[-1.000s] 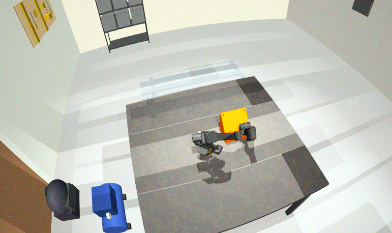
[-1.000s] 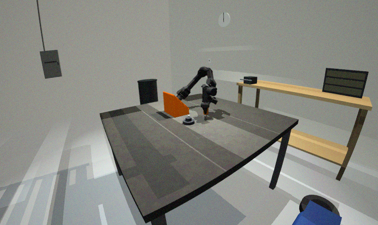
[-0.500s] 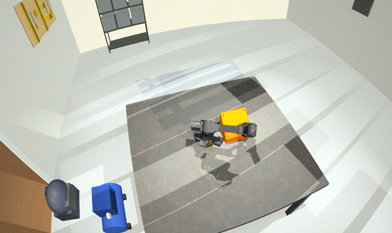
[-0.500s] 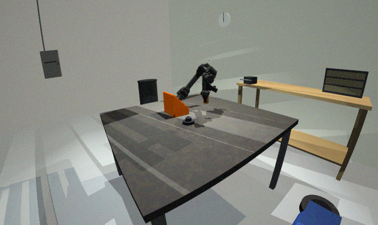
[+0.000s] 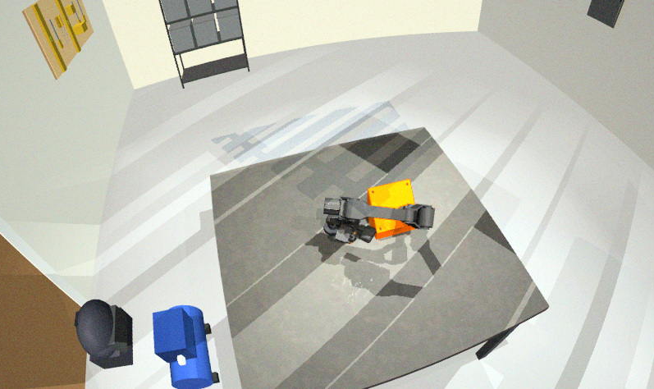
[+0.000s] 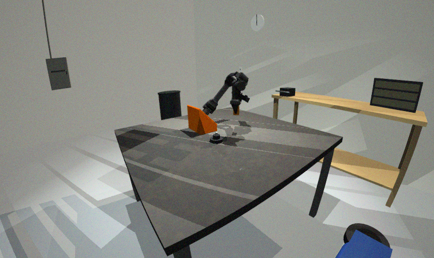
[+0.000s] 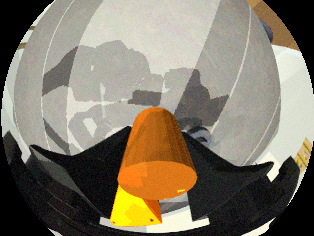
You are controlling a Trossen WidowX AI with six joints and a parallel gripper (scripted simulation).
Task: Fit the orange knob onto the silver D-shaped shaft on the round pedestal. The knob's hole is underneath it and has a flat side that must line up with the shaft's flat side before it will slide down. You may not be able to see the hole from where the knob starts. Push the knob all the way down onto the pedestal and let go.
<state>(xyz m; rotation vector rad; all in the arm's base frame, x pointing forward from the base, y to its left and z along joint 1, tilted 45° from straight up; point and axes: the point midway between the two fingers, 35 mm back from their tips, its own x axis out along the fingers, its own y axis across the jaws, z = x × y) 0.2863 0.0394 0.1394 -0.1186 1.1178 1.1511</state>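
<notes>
Right now my gripper tip is 3 cm below the orange knob. The rest, counted from my gripper tip: round pedestal 4 cm ahead, 17 cm to the right, 12 cm below.
</notes>
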